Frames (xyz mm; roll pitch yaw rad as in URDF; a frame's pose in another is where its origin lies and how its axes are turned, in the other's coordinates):
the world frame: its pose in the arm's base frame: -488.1 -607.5 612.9 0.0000 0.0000 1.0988
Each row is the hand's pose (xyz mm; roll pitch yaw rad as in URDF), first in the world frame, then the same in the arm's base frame.
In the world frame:
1: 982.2 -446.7 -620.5 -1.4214 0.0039 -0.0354
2: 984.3 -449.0 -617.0 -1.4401 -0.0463 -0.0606
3: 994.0 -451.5 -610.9 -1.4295 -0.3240 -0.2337
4: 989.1 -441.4 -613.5 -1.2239 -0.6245 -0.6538
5: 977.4 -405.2 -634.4 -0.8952 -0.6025 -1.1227
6: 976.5 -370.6 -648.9 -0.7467 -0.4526 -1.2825
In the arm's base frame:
1: 356.3 64.2 -7.6 -1.4214 0.0039 1.0634
2: 359.3 65.0 -4.1 -1.4401 -0.0463 1.0382
3: 366.0 72.5 2.0 -1.4295 -0.3240 0.8651
4: 354.7 72.8 -0.6 -1.2239 -0.6245 0.4450
5: 317.2 78.8 -21.5 -0.8952 -0.6025 -0.0239
6: 286.0 93.7 -36.0 -0.7467 -0.4526 -0.1837

